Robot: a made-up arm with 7 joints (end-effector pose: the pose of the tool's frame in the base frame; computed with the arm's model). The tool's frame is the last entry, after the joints. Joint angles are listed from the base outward.
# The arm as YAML. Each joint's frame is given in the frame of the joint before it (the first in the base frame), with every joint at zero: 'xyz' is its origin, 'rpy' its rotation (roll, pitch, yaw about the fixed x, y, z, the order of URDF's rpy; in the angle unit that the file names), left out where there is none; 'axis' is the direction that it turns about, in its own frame. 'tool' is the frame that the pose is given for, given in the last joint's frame.
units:
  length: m
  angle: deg
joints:
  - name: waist
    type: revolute
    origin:
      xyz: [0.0, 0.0, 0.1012]
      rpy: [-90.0, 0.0, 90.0]
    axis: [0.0, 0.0, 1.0]
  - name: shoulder
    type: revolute
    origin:
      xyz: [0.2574, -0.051, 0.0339]
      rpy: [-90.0, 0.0, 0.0]
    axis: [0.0, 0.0, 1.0]
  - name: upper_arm
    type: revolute
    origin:
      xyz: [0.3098, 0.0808, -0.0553]
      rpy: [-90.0, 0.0, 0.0]
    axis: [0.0, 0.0, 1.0]
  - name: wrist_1
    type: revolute
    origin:
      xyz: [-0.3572, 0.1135, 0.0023]
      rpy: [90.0, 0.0, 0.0]
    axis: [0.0, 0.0, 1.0]
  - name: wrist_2
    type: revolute
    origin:
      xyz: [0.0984, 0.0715, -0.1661]
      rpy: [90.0, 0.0, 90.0]
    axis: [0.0, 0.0, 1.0]
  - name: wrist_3
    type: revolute
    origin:
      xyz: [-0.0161, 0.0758, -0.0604]
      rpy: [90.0, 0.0, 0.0]
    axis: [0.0, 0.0, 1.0]
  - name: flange
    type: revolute
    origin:
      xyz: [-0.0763, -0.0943, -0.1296]
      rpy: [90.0, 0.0, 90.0]
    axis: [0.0, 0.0, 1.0]
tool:
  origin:
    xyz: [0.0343, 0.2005, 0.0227]
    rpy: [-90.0, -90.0, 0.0]
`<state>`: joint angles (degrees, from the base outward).
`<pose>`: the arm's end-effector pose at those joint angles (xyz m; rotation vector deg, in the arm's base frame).
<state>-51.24 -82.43 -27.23 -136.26 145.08 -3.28 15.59</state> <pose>-0.2964 -0.1771 0.6682 -131.28 -46.35 -2.33</pose>
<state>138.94 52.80 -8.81 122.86 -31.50 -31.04 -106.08</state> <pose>-0.2131 0.1360 -0.0724 -59.21 65.13 139.06</pose>
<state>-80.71 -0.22 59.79 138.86 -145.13 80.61 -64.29</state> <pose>-0.1440 0.1843 0.0860 -68.08 8.94 43.05</pose>
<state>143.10 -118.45 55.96 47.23 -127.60 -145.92 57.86</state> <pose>-0.1770 -0.5340 -0.2712 20.07 -90.91 -27.62</pose>
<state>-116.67 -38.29 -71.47 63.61 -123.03 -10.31 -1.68</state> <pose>-0.1586 -0.8334 0.3841 -21.20 -109.38 -108.85</pose>
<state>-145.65 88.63 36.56 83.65 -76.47 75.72 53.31</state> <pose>-0.4288 -0.2659 0.0965 104.34 101.63 -59.92</pose>
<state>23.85 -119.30 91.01 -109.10 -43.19 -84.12 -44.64</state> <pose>-0.0582 0.1026 -0.0863 64.65 94.61 79.38</pose>
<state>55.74 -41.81 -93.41 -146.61 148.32 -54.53 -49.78</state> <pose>-0.4882 0.8926 -0.2362 -4.72 29.85 -6.97</pose>
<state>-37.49 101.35 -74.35 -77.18 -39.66 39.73 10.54</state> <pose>0.4230 -0.2913 0.4694 50.92 31.39 29.17</pose>
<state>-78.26 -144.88 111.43 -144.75 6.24 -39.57 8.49</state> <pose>-0.2328 0.3858 0.2018 -43.41 10.27 -69.57</pose>
